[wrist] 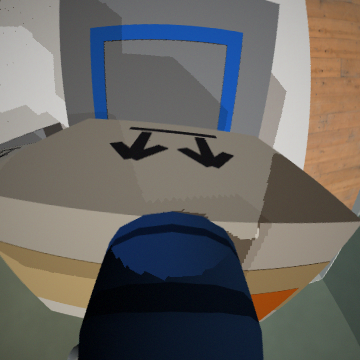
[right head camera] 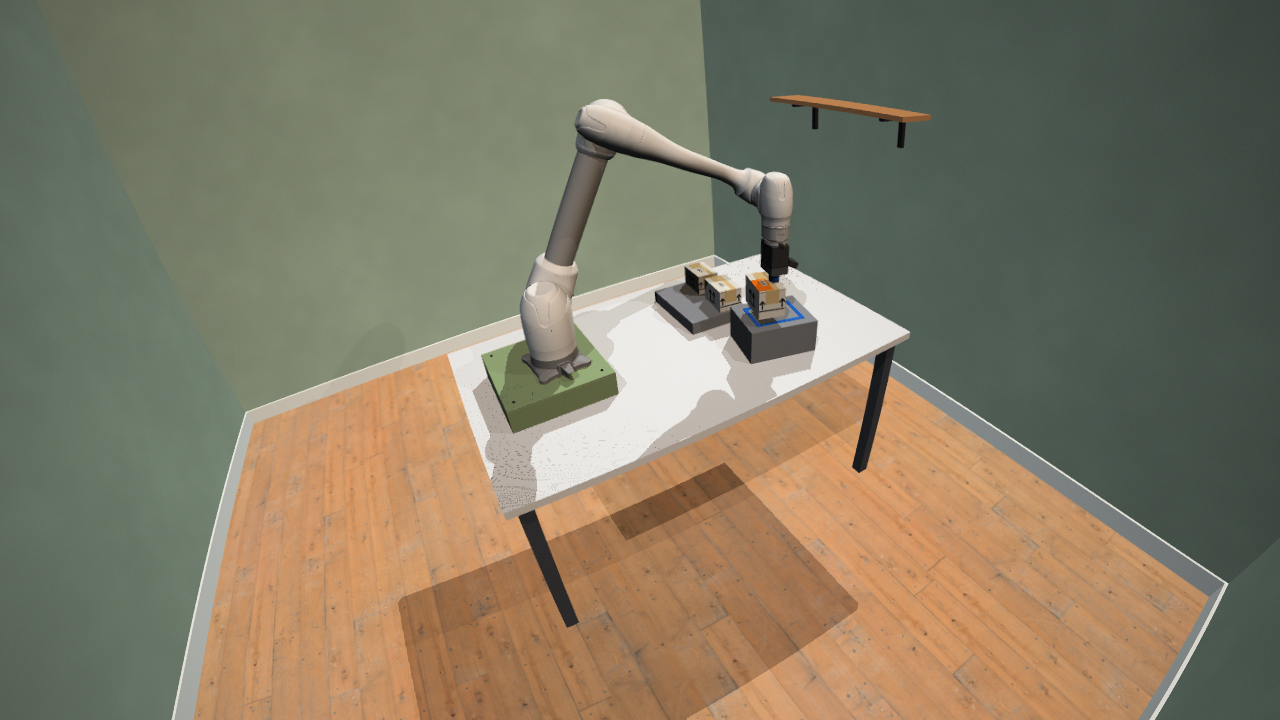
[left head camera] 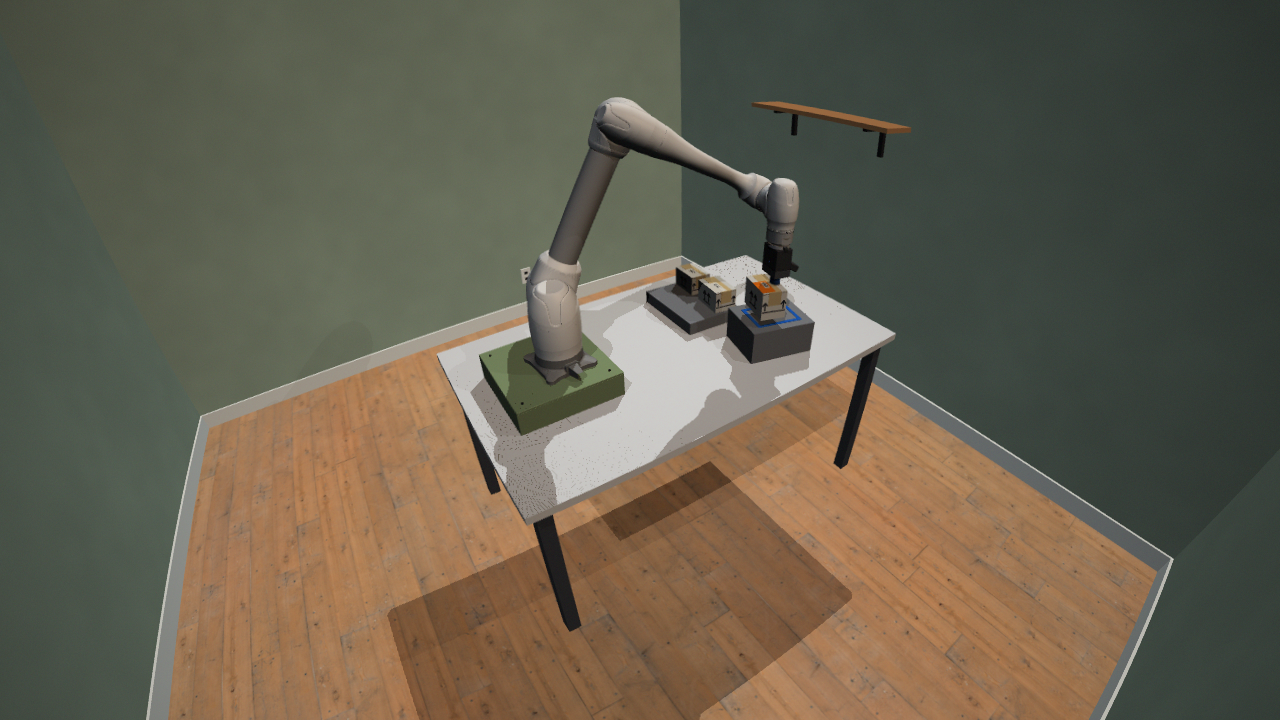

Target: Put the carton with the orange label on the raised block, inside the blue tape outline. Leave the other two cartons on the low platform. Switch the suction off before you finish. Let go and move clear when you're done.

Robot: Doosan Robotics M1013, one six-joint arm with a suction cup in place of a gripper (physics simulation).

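Seen in the pictures: hand at its tool point: (wrist: 170,229) (right head camera: 773,283) (left head camera: 774,285); arm's base at its link origin: (right head camera: 555,361) (left head camera: 560,361).
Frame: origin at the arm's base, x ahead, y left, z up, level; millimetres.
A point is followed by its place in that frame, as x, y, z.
The carton with the orange label (left head camera: 760,302) @(604, -302, 126) (right head camera: 765,300) @(618, -325, 132) (wrist: 165,180) @(711, -289, 150) hangs upright from my suction cup (left head camera: 775,281) (right head camera: 774,278) (wrist: 172,216), which holds its top. The carton is over the raised dark grey block (left head camera: 780,342) @(661, -365, -25) (right head camera: 783,342) @(669, -368, -29) (wrist: 80,75) @(781, -218, 30). It hides part of the blue tape outline (left head camera: 778,322) @(682, -331, 33) (right head camera: 783,321) @(696, -338, 30) (wrist: 165,32) @(786, -305, 31); the rest shows past its side in the wrist view. Whether its bottom touches the block I cannot tell. The other two cartons, one nearer (left head camera: 714,293) @(657, -37, 38) (right head camera: 720,291) @(663, -43, 42) and one farther (left head camera: 688,279) @(691, 144, 20) (right head camera: 695,277) @(691, 146, 24), sit on the low platform (left head camera: 671,310) @(544, 81, -45) (right head camera: 677,310) @(544, 75, -45).
The white table (left head camera: 666,376) @(287, -189, -89) (right head camera: 662,376) @(287, -188, -90) carries the green base (left head camera: 572,407) @(-59, -157, -59) (right head camera: 568,402) @(-41, -159, -50) of my arm at its left end. The low platform stands close behind and left of the raised block. A wooden shelf (left head camera: 832,117) (right head camera: 850,108) is on the dark wall behind.
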